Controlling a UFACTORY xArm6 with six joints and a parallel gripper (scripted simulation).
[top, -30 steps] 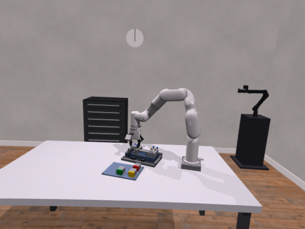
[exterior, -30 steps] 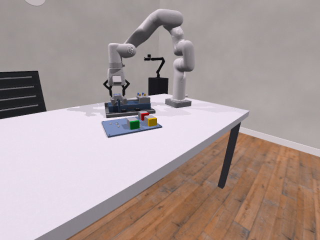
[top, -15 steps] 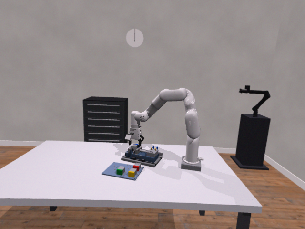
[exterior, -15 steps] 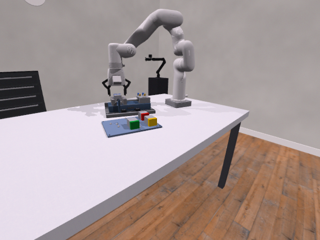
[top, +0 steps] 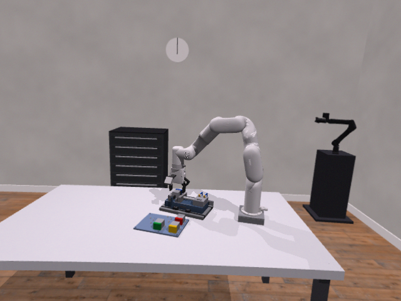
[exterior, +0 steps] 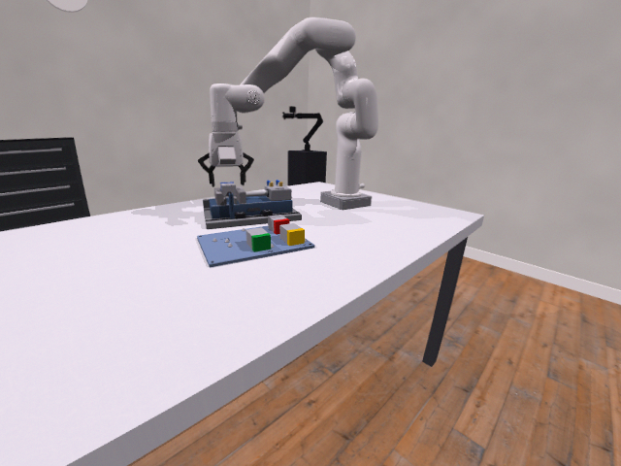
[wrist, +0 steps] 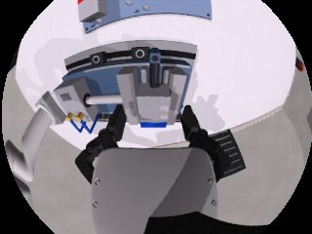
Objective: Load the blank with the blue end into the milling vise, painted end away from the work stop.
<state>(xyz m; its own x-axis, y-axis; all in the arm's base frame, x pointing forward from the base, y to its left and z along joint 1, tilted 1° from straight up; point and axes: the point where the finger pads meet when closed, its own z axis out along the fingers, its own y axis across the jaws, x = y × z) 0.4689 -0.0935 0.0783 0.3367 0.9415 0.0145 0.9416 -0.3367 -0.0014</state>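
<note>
My gripper is now 2 cm above the blue-ended blank. Round my hand: hose block 15 cm behind, 6 cm to the left, 4 cm below; then milling vise 8 cm below, 7 cm behind, 2 cm to the left; then fixed jaw 4 cm below, 3 cm ahead, 1 cm to the right.
</note>
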